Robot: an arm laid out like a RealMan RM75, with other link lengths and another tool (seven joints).
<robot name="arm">
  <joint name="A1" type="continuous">
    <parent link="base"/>
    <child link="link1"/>
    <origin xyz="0 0 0.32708" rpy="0 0 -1.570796"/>
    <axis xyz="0 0 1"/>
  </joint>
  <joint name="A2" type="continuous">
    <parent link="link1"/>
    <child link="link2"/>
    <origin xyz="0 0 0" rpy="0 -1.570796 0"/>
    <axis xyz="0 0 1"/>
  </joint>
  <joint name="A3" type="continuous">
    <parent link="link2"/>
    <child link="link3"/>
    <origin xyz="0.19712 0 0" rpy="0 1.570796 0"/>
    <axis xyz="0 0 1"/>
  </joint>
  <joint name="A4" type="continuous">
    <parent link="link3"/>
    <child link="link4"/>
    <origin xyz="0 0 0" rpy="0 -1.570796 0"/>
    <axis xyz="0 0 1"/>
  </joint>
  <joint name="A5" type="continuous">
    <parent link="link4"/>
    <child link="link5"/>
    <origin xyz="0.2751 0 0" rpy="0 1.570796 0"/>
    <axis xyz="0 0 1"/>
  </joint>
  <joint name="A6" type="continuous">
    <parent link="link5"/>
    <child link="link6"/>
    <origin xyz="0 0 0" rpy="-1.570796 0 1.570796"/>
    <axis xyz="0 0 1"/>
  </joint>
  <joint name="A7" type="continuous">
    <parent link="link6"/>
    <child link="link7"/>
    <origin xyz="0 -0.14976 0" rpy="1.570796 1.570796 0"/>
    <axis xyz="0 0 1"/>
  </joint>
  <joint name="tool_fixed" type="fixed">
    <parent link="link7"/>
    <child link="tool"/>
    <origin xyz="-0.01 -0.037 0.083" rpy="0 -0.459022 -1.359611"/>
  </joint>
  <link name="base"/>
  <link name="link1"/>
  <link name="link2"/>
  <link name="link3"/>
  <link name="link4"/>
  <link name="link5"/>
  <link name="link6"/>
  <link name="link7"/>
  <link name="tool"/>
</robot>
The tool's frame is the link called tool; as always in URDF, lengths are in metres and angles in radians. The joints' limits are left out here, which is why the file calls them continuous.
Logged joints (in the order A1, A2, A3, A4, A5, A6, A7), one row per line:
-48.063, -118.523, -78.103, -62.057, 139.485, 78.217, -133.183
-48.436, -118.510, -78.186, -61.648, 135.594, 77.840, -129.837
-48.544, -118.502, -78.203, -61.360, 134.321, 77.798, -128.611
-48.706, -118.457, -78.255, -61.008, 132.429, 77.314, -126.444
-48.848, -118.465, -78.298, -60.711, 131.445, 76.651, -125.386
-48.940, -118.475, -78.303, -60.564, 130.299, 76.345, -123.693
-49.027, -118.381, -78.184, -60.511, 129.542, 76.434, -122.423
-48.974, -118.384, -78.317, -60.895, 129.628, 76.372, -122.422
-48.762, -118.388, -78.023, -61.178, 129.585, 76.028, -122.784
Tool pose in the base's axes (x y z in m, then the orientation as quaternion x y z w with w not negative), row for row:
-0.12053, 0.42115, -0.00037, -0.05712, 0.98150, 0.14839, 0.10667
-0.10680, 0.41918, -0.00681, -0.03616, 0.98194, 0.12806, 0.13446
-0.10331, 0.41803, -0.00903, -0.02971, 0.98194, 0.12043, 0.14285
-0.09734, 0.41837, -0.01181, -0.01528, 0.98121, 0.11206, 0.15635
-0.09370, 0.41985, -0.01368, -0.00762, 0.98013, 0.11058, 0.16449
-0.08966, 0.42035, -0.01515, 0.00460, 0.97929, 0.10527, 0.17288
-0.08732, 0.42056, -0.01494, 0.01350, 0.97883, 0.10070, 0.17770
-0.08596, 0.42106, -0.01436, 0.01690, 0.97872, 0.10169, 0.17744
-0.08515, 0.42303, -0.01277, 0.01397, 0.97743, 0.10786, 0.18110
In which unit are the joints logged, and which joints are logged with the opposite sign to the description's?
The joints are logged in degrees. Opposite sign: A3, A4.
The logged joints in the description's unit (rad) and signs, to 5 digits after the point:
-0.83886, -2.06862, 1.36315, 1.08310, 2.43447, 1.36514, -2.32448
-0.84537, -2.06839, 1.36460, 1.07596, 2.36656, 1.35856, -2.26608
-0.84725, -2.06825, 1.36490, 1.07093, 2.34434, 1.35783, -2.24469
-0.85008, -2.06746, 1.36581, 1.06479, 2.31132, 1.34938, -2.20686
-0.85256, -2.06760, 1.36656, 1.05961, 2.29415, 1.33781, -2.18840
-0.85416, -2.06778, 1.36665, 1.05704, 2.27415, 1.33247, -2.15885
-0.85568, -2.06614, 1.36457, 1.05612, 2.26093, 1.33402, -2.13668
-0.85476, -2.06619, 1.36689, 1.06282, 2.26244, 1.33294, -2.13667
-0.85106, -2.06626, 1.36176, 1.06776, 2.26168, 1.32694, -2.14299

